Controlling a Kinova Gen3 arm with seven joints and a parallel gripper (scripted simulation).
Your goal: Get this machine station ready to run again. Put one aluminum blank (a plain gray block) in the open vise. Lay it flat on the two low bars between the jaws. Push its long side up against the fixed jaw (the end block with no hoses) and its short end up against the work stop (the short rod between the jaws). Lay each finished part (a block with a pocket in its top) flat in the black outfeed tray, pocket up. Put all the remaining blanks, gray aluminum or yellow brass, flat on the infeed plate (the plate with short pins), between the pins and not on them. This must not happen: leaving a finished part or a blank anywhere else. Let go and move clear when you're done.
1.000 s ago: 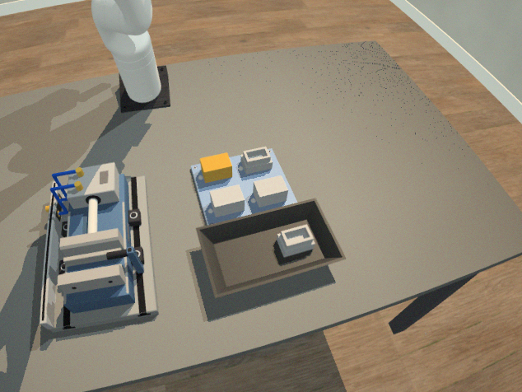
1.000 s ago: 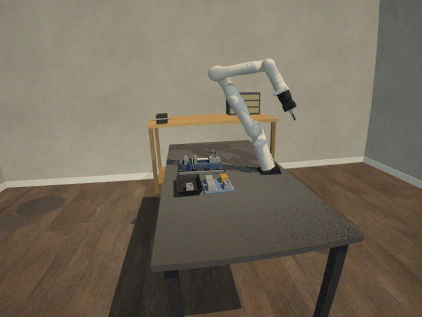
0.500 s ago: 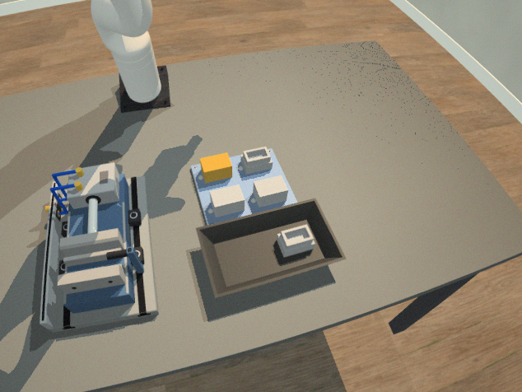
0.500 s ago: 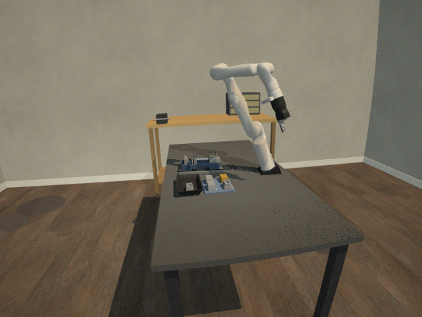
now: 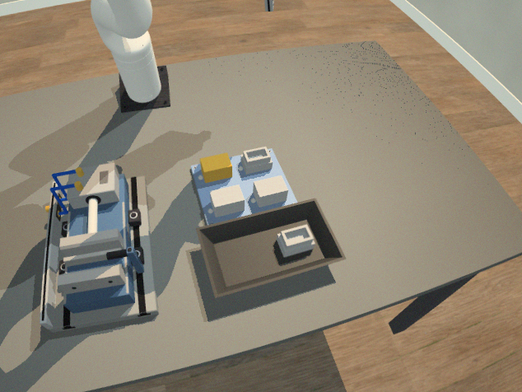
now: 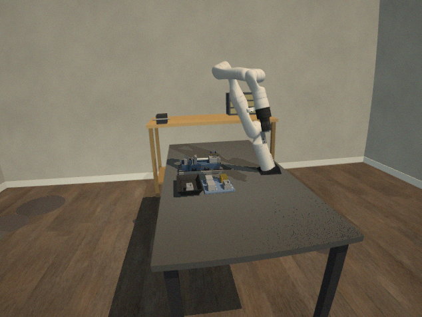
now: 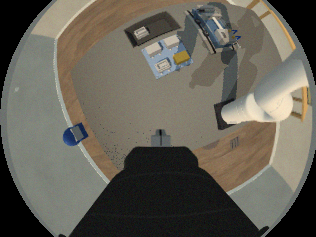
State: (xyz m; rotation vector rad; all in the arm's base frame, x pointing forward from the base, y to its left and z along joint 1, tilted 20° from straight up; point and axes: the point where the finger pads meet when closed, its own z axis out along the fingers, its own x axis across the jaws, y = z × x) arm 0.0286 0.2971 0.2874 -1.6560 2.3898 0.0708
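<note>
The yellow brass blank lies 190 mm ahead of my hand, 160 mm to the right of it and 260 mm below it. From my hand the other things lie so: plain gray blank: 280 mm ahead, 150 mm to the right, 260 mm below; vise: 320 mm ahead, 400 mm to the right, 250 mm below.
</note>
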